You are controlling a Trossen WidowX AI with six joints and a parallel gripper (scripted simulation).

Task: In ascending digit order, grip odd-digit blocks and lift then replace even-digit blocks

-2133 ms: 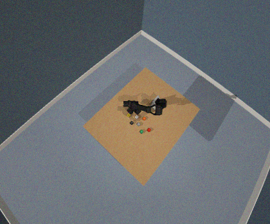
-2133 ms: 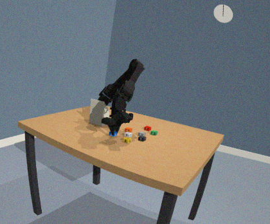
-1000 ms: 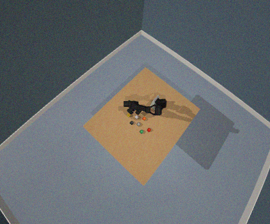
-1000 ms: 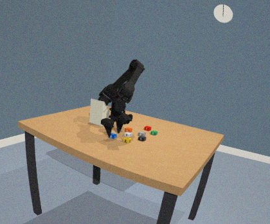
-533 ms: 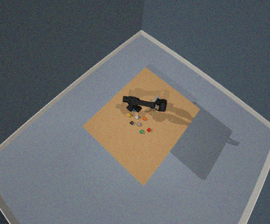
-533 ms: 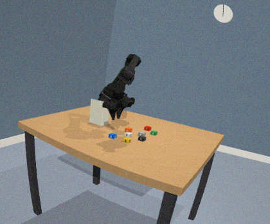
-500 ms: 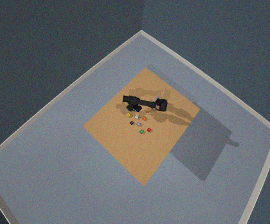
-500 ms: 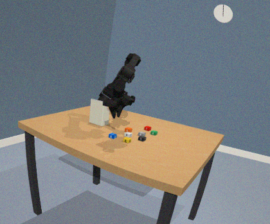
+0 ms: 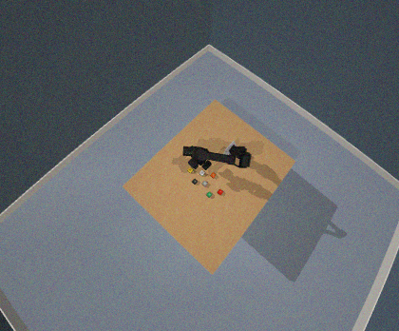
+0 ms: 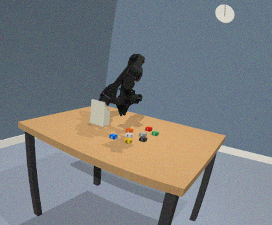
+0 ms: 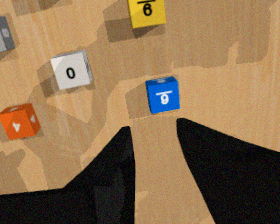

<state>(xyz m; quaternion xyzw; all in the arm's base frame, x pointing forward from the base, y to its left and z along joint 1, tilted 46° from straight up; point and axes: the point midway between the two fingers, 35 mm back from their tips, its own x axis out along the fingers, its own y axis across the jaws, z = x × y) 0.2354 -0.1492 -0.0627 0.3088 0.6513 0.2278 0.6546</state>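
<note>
My gripper tip is now 260 mm to the right of the red block, 120 mm above it and 60 mm short of it. Round my gripper tip: blue block 120 mm below, 30 mm behind, 20 mm to the right; white block 120 mm below, 60 mm to the left, 20 mm ahead; yellow block 120 mm below, 60 mm ahead, 30 mm to the right.
</note>
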